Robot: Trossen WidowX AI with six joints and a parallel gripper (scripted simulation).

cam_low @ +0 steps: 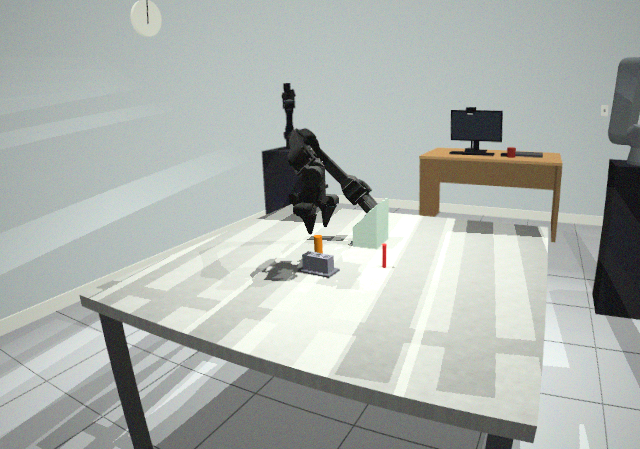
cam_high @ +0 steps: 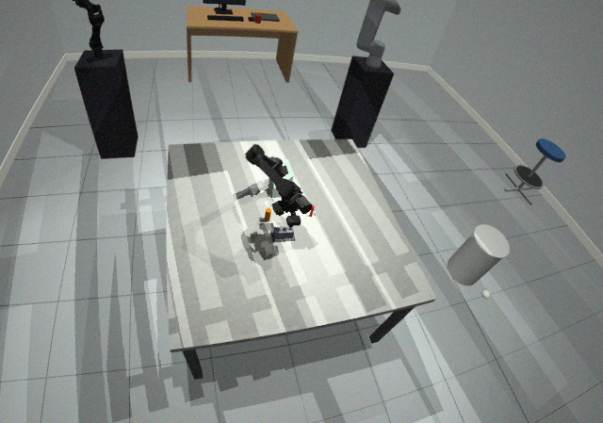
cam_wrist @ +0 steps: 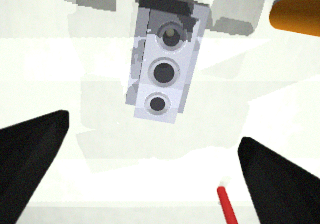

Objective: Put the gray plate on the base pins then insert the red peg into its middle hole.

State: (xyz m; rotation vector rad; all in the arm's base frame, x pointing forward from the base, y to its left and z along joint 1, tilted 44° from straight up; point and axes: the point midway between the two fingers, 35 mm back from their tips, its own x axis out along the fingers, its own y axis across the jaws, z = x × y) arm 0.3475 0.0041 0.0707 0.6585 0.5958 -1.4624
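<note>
Now: gripper tip 12 cm past the red peg, 18 cm to the right of it and 10 cm above it. From my gripper tip the other things lie so: gray plate: 1 cm to the right, 10 cm below; orange cylinder: 12 cm behind, 7 cm to the right, 10 cm below; pin base: 1 cm behind, 1 cm to the right, 13 cm below.
</note>
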